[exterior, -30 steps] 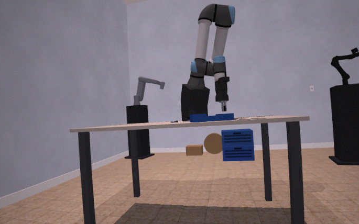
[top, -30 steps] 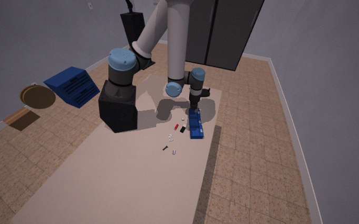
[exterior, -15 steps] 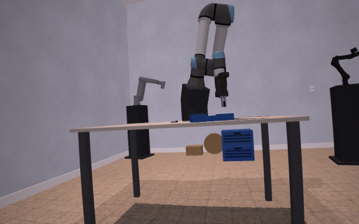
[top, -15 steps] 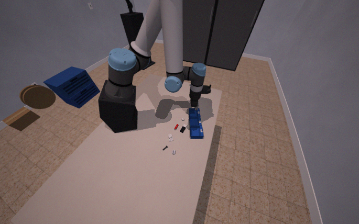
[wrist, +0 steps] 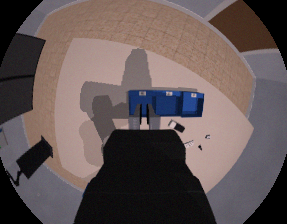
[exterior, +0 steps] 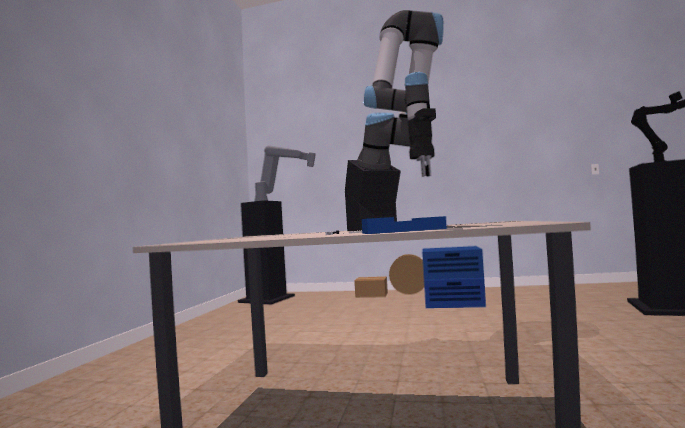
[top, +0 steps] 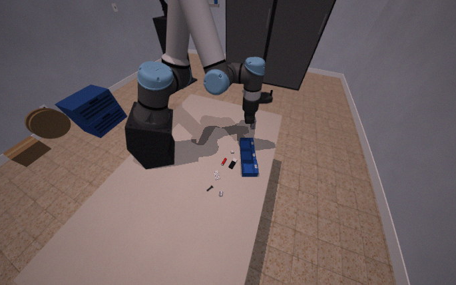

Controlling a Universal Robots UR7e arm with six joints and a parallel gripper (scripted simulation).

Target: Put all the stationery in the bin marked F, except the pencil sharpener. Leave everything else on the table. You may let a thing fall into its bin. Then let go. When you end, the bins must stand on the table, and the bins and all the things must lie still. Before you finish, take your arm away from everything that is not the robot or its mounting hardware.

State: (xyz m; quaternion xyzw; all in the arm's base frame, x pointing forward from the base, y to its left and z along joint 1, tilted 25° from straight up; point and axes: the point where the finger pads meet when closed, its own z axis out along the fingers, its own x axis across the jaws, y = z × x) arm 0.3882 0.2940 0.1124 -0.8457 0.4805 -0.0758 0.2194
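Now: the black block 1 cm behind my hand, 16 cm to the right of it and 18 cm below it. From my hand the other things lie so: tiny white piece 6 cm behind, 10 cm to the right, 18 cm below; blue bin 4 cm ahead, 8 cm to the right, 16 cm below; red item 6 cm behind, 18 cm to the right, 18 cm below.
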